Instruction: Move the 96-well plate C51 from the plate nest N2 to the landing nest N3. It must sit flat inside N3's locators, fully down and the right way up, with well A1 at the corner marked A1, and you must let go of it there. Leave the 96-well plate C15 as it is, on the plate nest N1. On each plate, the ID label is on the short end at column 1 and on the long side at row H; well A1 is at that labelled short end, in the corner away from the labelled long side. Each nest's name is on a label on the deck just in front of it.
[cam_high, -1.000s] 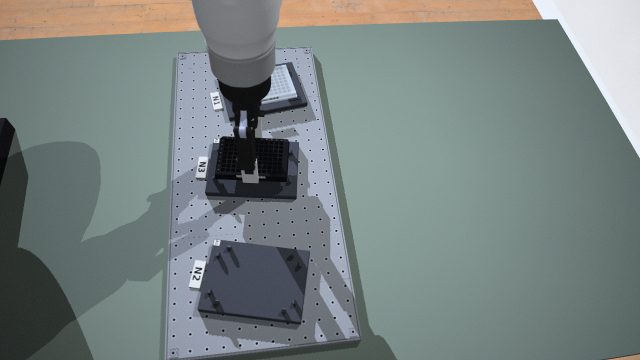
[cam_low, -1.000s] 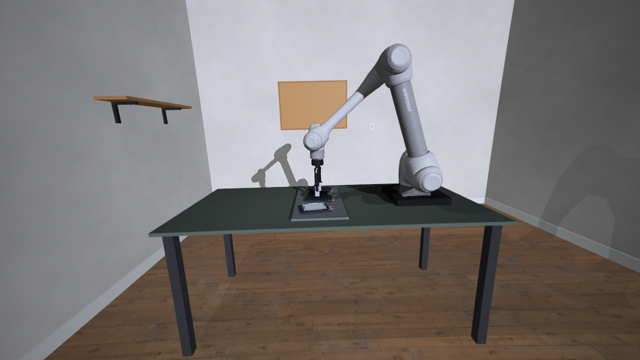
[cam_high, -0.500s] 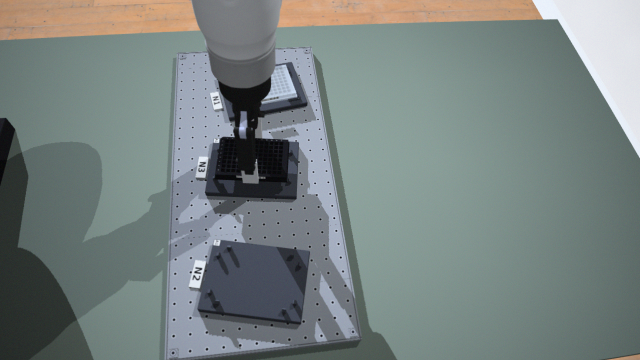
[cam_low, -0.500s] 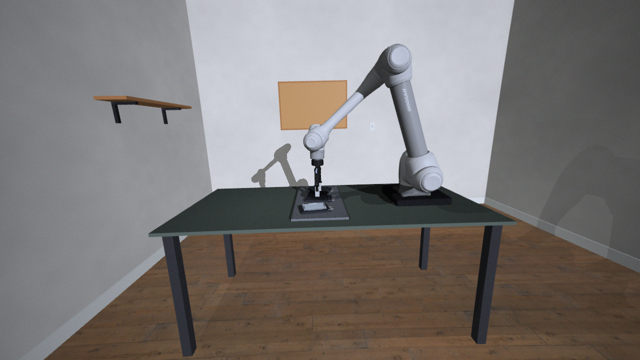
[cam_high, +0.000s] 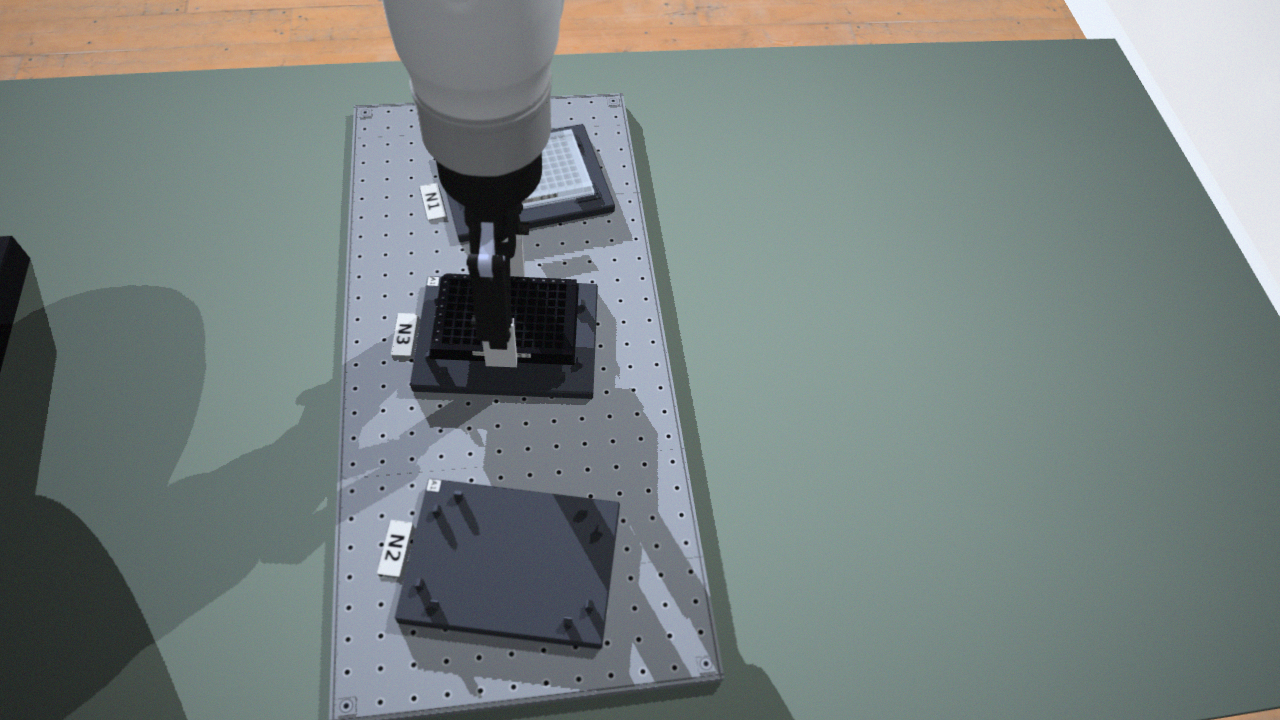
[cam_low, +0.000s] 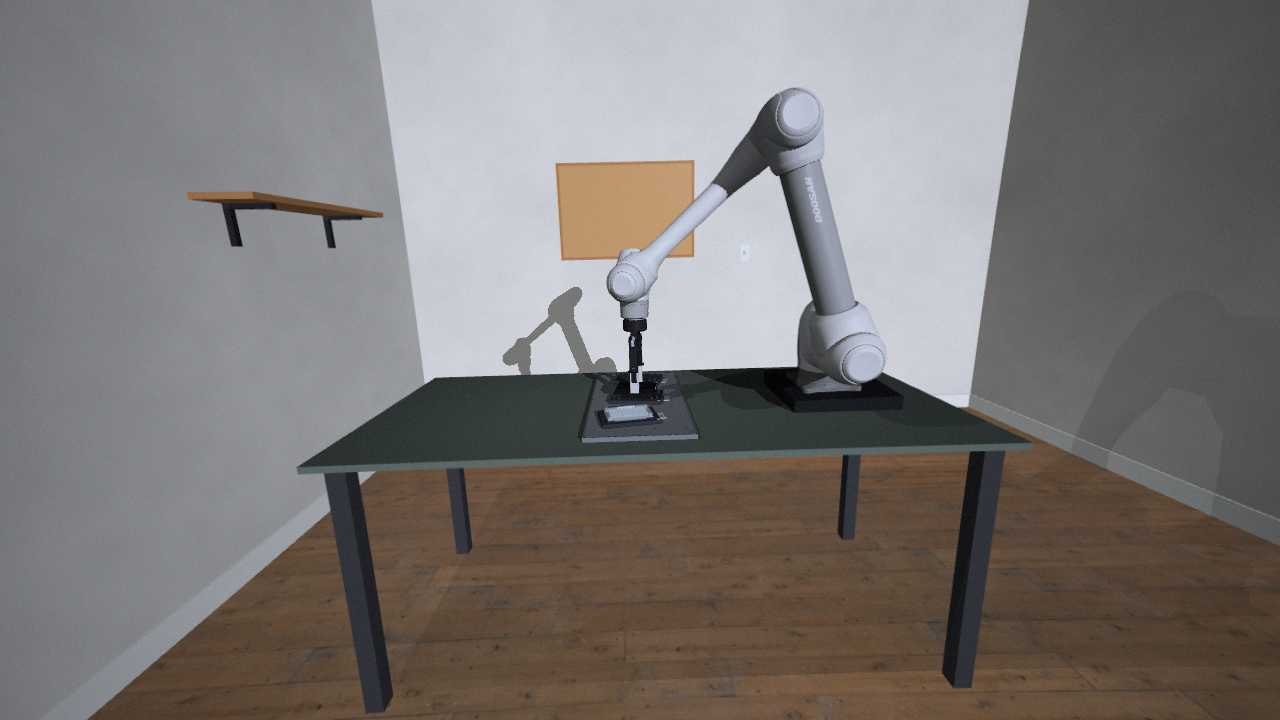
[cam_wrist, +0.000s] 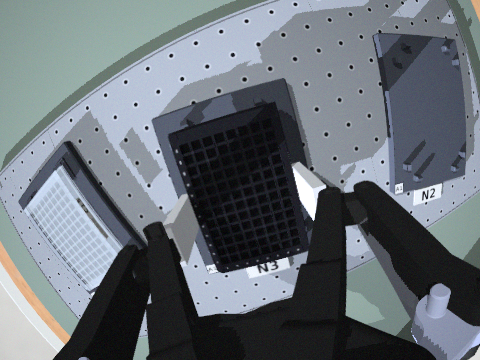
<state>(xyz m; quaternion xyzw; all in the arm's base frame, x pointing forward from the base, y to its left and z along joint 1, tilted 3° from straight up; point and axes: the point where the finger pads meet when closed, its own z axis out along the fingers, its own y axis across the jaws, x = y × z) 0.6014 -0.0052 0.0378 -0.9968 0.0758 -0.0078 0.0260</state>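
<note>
Now: hand 20 mm above the black 96-well plate C51. From my hand the other things lie so: N1 label (180 mm to the left, 70 mm behind, 60 mm below); then landing nest N3 (50 mm below); then N3 label (100 mm behind, 60 mm below, 10 mm to the left).
</note>
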